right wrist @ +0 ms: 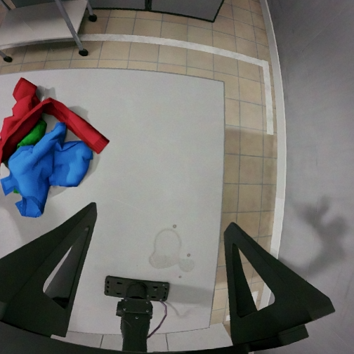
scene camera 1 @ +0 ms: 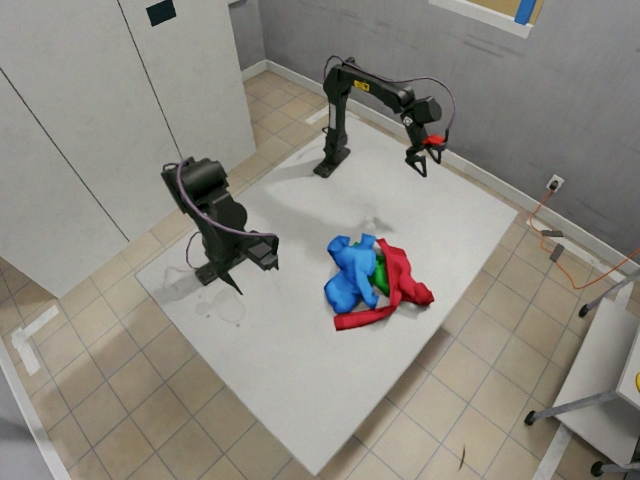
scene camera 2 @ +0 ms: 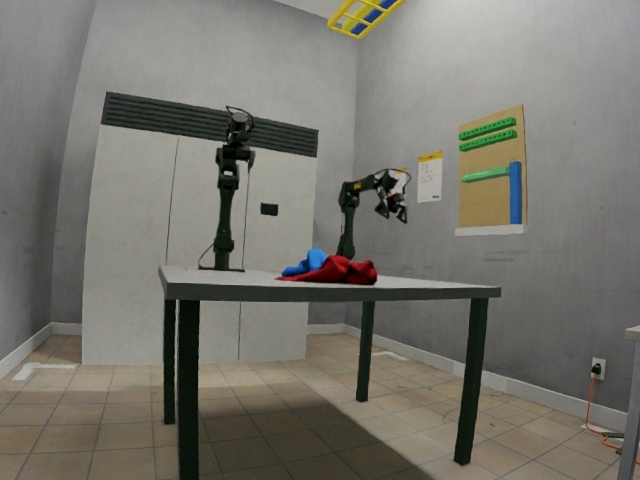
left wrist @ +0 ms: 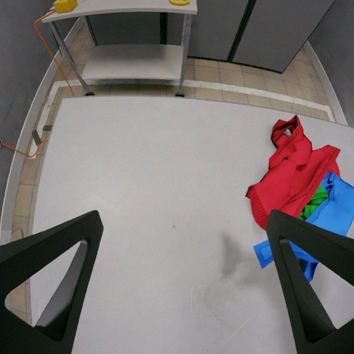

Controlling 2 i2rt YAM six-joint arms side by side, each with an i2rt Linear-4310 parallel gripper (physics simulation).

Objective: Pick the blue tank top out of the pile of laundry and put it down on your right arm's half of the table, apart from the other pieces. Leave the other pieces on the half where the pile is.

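The blue tank top (scene camera 1: 361,263) (scene camera 2: 310,262) (left wrist: 344,207) (right wrist: 30,167) lies crumpled in the pile, uncovered on top, beside a red piece (scene camera 1: 400,268) (scene camera 2: 338,271) (left wrist: 290,175) (right wrist: 80,127). A green piece (scene camera 1: 379,274) (left wrist: 314,201) (right wrist: 34,134) shows between them, partly hidden. My left gripper (scene camera 1: 432,168) (scene camera 2: 395,219) (left wrist: 183,220) is open and empty, high above the table, behind and to the right of the pile in scene camera 1. My right gripper (scene camera 1: 258,281) (right wrist: 165,219) is open and empty, raised to the left of the pile in scene camera 1.
The pile rests on the white table (scene camera 1: 310,387) (scene camera 2: 330,293). A strip of the red piece reaches past the blue one's front in scene camera 1. My right arm's base plate (right wrist: 112,287) is fixed near the table edge. A wheeled cart stands beyond the table.
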